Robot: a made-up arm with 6 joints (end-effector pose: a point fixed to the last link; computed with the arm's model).
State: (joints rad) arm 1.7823 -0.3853 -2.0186 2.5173 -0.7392 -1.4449
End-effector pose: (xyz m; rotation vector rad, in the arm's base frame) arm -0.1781 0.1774 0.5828 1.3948 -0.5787 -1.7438
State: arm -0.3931 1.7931 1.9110 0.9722 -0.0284 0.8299
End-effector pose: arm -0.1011 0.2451 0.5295 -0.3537 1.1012 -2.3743
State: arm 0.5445 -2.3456 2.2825 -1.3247 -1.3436 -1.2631
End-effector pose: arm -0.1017 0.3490 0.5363 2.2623 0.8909 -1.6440
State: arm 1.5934 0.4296 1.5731 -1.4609 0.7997 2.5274
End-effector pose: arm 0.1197 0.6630 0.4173 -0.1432 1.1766 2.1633
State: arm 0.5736 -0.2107 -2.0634 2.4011 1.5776 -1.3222
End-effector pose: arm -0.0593 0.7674 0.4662 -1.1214 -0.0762 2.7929
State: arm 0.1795 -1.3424 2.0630 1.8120 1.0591 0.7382
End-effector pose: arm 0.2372 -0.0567 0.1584 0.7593 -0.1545 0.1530
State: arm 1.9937 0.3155 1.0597 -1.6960 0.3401 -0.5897
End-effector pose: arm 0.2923 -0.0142 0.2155 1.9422 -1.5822 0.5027
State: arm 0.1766 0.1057 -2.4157 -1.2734 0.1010 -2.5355
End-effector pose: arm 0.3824 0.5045 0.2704 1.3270 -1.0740 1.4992
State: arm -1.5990 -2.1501 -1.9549 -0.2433 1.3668 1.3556
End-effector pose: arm 0.3008 -0.3443 -0.6485 1.5971 0.3195 0.5686
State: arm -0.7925 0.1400 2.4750 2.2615 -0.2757 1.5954
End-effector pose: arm 0.0458 0.0215 0.1749 -0.6445 0.6647 -1.7869
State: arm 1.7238 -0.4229 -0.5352 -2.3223 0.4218 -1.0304
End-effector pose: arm 0.0790 -0.1973 0.8726 -0.5217 -0.7056 1.0481
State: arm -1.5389 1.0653 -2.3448 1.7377 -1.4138 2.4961
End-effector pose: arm -0.0322 -0.1741 0.0012 0.6685 -1.4284 2.3139
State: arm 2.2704 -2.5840 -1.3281 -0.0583 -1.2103 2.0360
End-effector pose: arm 0.2993 0.1246 0.5724 1.7016 0.8627 1.9034
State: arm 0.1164 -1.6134 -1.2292 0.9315 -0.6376 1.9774
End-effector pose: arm 0.2219 0.4370 -0.2701 0.8033 1.7691 0.6203
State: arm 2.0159 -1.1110 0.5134 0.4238 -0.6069 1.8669
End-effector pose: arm 0.0203 0.4012 0.6334 -0.6999 0.2999 2.3889
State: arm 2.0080 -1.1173 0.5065 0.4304 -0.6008 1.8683
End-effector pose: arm 0.0203 0.4040 0.6309 -0.6895 0.3144 2.3990
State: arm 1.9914 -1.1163 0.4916 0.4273 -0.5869 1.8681
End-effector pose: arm 0.0165 0.4129 0.6185 -0.6873 0.3597 2.4190
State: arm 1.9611 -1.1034 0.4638 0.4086 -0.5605 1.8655
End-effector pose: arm 0.0060 0.4299 0.5896 -0.6973 0.4556 2.4532
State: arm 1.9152 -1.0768 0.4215 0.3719 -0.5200 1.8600
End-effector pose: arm -0.0131 0.4518 0.5403 -0.7206 0.6132 2.4981
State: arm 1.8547 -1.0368 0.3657 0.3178 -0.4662 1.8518
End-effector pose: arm -0.0417 0.4705 0.4708 -0.7549 0.8356 2.5428
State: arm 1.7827 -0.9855 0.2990 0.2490 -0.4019 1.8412
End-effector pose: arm -0.0789 0.4753 0.3856 -0.7956 1.1184 2.5713
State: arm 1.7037 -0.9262 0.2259 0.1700 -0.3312 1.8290
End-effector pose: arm -0.1213 0.4575 0.2947 -0.8371 1.4480 2.5657
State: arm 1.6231 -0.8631 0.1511 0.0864 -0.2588 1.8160
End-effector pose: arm -0.1638 0.4149 0.2108 0.8346 -1.7211 -2.4006
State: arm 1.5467 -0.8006 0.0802 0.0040 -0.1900 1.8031
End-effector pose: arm -0.2009 0.3536 0.1449 0.7883 -1.8764 -2.1053
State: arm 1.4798 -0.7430 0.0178 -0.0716 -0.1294 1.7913
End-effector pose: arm -0.2288 0.2851 0.1015 0.7470 -1.9870 -1.8365
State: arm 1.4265 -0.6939 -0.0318 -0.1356 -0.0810 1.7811
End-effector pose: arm -0.2463 0.2220 0.0780 0.7168 -2.0583 -1.6149
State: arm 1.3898 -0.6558 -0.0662 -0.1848 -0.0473 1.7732
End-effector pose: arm -0.2548 0.1731 0.0679 0.7015 -2.0987 -1.4541
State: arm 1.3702 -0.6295 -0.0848 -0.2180 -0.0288 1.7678
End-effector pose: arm -0.2570 0.1421 0.0638 0.7020 -2.1172 -1.3579
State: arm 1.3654 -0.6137 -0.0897 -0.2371 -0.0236 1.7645
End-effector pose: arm -0.2553 0.1275 0.0613 0.7164 -2.1210 -1.3182
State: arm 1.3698 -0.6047 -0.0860 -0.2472 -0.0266 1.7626
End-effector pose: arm -0.2518 0.1236 0.0589 0.7392 -2.1169 -1.3140
